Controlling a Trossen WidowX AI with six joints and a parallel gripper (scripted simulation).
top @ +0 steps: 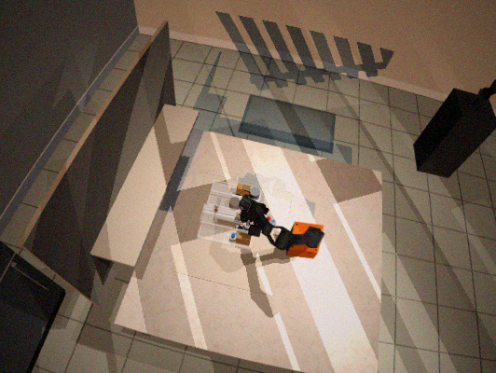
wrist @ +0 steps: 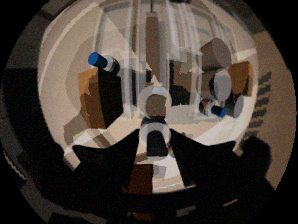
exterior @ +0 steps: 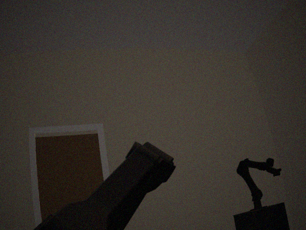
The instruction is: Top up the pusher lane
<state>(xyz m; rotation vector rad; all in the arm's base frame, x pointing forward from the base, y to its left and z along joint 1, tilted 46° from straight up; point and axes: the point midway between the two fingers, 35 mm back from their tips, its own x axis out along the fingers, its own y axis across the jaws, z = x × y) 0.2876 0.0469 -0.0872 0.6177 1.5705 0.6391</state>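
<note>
My gripper tip is 180 mm short of the clear lane rack, 30 mm to the left of it and 40 mm above it. From my gripper tip the other things lie so: pale bench: 540 mm ahead, 310 mm above.
</note>
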